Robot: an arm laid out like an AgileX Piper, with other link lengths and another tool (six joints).
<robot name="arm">
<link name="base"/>
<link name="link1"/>
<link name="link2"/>
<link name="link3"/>
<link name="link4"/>
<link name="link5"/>
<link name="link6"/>
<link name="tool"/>
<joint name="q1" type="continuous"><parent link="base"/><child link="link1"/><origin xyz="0 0 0.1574"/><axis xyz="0 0 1"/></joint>
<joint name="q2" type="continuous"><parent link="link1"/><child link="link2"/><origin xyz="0 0 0"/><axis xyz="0 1 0"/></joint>
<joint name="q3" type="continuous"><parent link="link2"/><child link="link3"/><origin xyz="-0.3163 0 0.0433"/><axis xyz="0 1 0"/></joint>
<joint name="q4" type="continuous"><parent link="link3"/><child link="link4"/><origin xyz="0.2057 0 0.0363"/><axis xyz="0.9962 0 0.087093"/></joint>
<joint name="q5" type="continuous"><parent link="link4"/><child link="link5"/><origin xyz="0 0 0"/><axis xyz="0 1 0"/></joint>
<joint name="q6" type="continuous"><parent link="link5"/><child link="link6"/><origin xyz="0.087 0 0.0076"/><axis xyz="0.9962 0 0.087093"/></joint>
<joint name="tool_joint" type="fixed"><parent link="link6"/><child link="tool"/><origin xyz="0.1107 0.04 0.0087" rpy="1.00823 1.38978 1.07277"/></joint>
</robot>
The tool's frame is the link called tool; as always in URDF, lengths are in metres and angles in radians. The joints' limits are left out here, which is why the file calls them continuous.
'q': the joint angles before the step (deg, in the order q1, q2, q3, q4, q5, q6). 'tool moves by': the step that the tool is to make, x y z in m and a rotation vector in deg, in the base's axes. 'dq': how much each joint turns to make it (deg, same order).
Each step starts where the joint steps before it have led.
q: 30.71 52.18 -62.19 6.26 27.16 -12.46
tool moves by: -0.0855 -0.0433 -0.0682 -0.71 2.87 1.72
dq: -0.02 -20.37 16.46 2.23 6.86 -1.05
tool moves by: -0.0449 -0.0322 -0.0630 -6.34 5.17 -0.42
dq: 0.04 -11.87 6.01 -3.87 13.52 1.41
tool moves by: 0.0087 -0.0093 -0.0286 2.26 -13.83 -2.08
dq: 0.01 -9.98 14.88 -4.66 -17.91 -1.17
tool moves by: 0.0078 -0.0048 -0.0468 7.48 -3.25 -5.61
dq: -4.23 -9.12 15.82 -2.85 -13.08 7.87
